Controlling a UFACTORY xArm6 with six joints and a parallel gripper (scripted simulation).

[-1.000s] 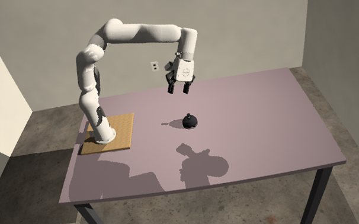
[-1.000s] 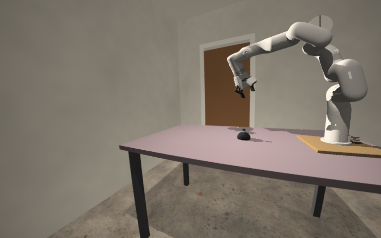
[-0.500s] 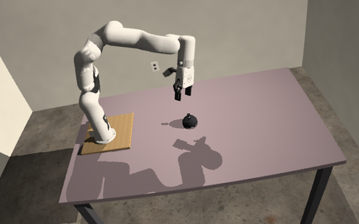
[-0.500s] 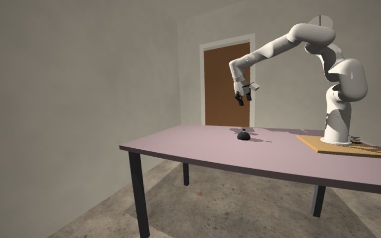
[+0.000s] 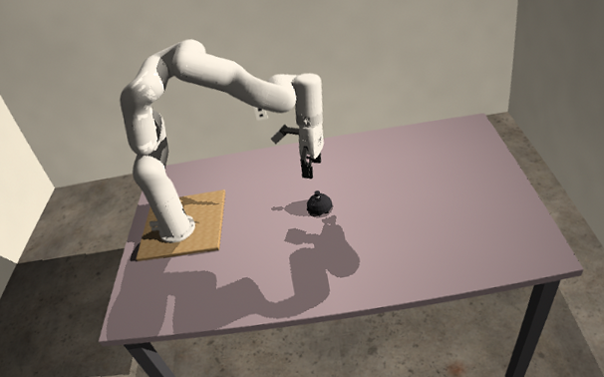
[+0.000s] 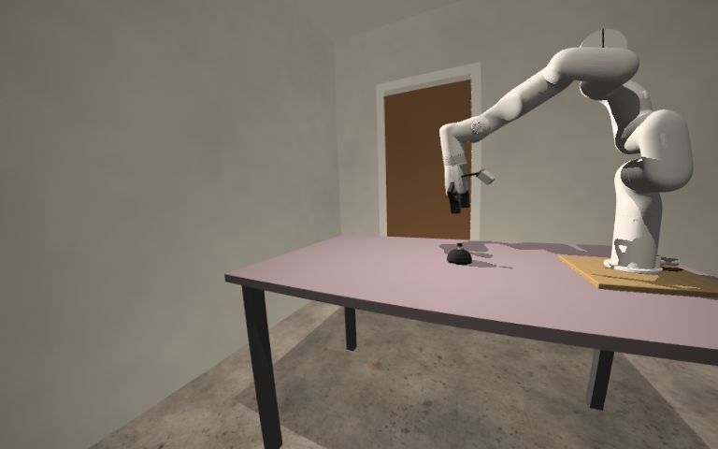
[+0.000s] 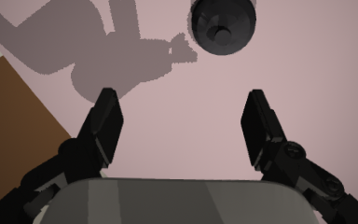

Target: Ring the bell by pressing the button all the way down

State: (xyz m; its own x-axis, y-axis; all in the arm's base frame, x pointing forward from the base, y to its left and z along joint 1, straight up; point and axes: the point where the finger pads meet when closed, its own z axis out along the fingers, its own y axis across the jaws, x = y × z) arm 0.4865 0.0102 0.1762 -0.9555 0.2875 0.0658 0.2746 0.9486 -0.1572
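My gripper is now 130 mm above the button and 30 mm to the right of it. Round my hand: black dome-shaped bell 150 mm below, 30 mm to the left.
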